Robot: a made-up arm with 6 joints.
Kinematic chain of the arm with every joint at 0, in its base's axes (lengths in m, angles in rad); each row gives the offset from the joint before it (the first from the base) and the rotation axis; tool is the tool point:
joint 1: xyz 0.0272 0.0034 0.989 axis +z
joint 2: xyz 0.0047 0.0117 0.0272 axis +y
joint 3: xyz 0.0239 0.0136 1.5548 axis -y
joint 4: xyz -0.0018 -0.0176 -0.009 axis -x
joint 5: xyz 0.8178 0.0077 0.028 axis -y
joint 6: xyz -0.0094 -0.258 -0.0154 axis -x
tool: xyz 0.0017 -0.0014 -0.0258
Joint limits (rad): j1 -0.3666..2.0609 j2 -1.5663..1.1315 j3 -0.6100..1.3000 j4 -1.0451..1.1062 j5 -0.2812..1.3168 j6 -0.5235..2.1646
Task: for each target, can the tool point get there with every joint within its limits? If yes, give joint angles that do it. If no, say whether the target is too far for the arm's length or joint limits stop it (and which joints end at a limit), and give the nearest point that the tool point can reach.
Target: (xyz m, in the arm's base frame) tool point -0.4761 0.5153 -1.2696
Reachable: no: joint limits stop it (at a limit: joint 1, joint 2, joint 4, joint 5) | nearest point -0.4277 1.1292 0.7998 | short by 2.159 m
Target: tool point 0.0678 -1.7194 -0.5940
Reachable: no: joint limits stop it (at a limit: joint 2, joint 3, joint 4, joint 5) | nearest point 0.0836 -2.3907 1.0287 | short by 1.756 m
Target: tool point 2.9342 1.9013 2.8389
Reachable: no: too far | nearest point 1.8391 1.1863 2.1513 | short by 1.478 m
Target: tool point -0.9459 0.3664 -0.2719
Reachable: no: joint limits stop it (at a limit: joint 1, joint 2, joint 4) | nearest point -0.4064 1.0687 0.8232 | short by 1.408 m
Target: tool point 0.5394 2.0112 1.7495
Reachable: yes | joints 1.4320 0.9145 0.8441 -0.4866 0.3671 0.8456
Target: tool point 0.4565 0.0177 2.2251
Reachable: yes | joints 0.4526 -0.2735 -0.3830 -0.8057 0.1138 0.7768
